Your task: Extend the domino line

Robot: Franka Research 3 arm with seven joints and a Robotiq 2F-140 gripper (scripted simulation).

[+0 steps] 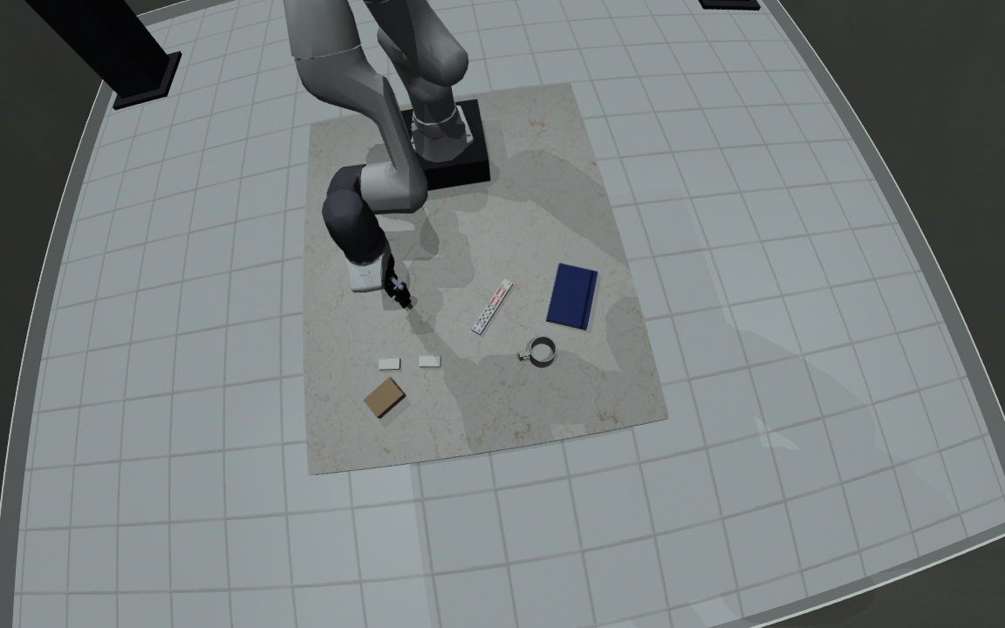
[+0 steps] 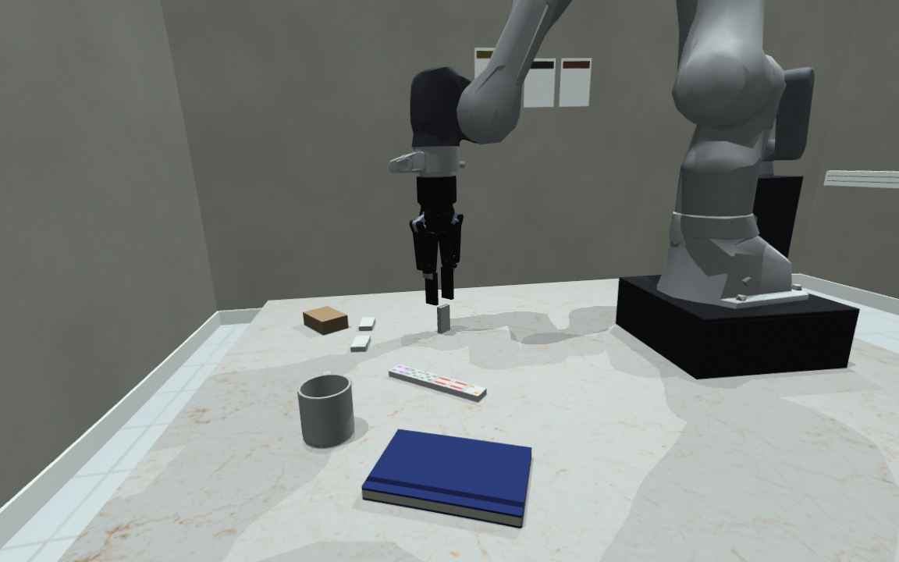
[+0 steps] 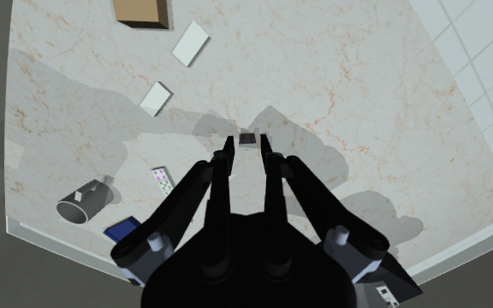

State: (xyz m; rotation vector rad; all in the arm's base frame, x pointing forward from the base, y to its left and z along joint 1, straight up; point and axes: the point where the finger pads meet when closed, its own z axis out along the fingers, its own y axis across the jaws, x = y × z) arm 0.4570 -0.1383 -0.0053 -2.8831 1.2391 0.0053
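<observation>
The white domino is 7 cm below my hand, 1 cm to the left of it and 1 cm behind it. Round my hand: grey mug: 34 cm to the left, 18 cm ahead, 7 cm below; blue book: 45 cm to the left, 9 cm below, 3 cm ahead; brown block: 24 cm ahead, 8 cm below, 6 cm to the right.
</observation>
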